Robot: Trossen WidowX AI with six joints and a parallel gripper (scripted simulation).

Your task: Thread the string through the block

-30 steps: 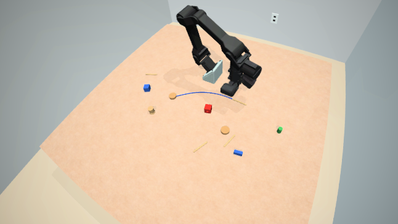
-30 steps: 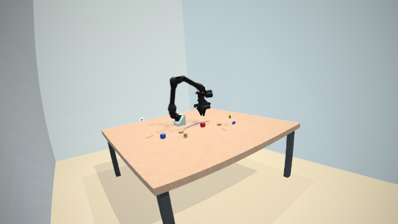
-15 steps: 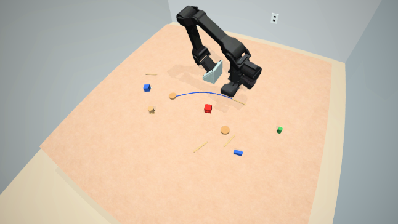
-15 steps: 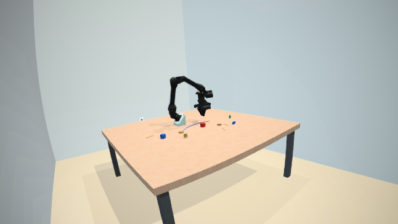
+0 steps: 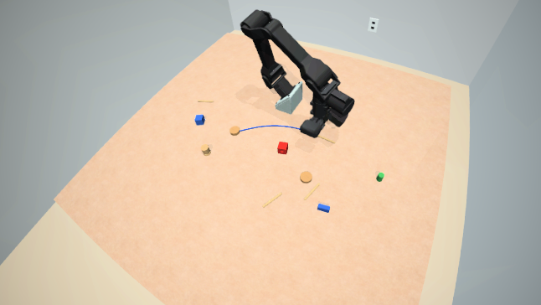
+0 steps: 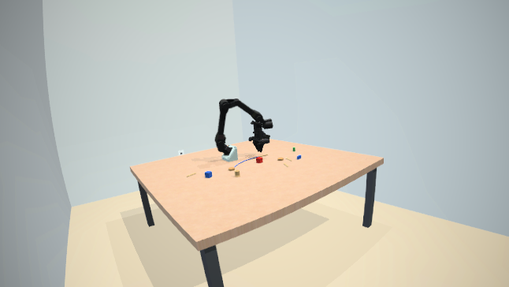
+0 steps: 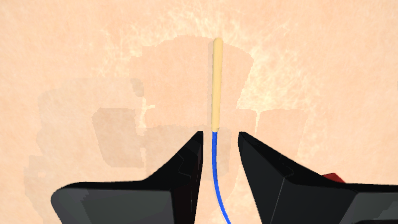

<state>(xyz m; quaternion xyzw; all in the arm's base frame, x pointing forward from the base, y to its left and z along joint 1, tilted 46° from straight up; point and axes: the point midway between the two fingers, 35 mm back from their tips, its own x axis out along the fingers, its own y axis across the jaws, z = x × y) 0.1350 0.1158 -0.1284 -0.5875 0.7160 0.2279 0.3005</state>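
The thin wooden stick lies 1 cm to the left of my gripper tip and 3 cm below it. The rest, counted from my gripper tip: green cylinder 10 cm ahead, 25 cm to the left, 2 cm below; red block 10 cm ahead, 10 cm to the right, 2 cm below; wooden spool 21 cm ahead, 36 cm to the right, 2 cm below.
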